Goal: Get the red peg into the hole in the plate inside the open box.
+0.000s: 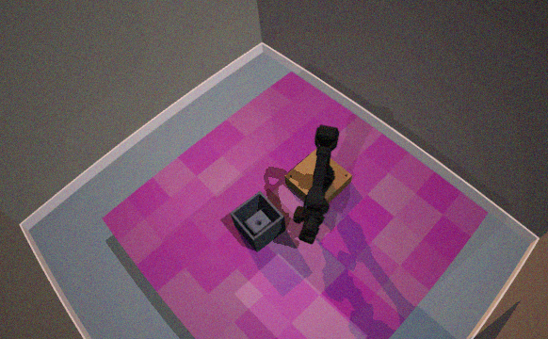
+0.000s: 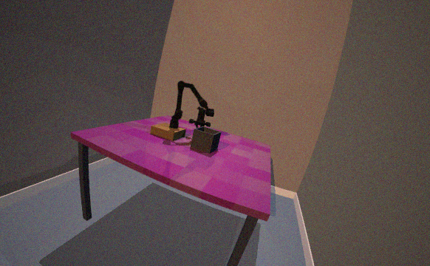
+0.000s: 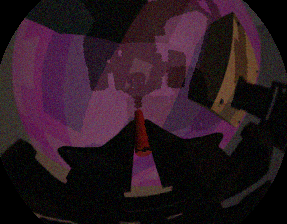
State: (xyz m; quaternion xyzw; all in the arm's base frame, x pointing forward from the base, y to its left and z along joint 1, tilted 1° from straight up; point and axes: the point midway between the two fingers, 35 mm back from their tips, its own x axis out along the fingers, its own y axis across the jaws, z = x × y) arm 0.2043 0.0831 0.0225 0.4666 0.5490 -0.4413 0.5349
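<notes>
Now: the light plate 210 mm to the right of my gripper tip and 100 mm ahead of it. Round my gripper tip: red peg (10 mm above).
</notes>
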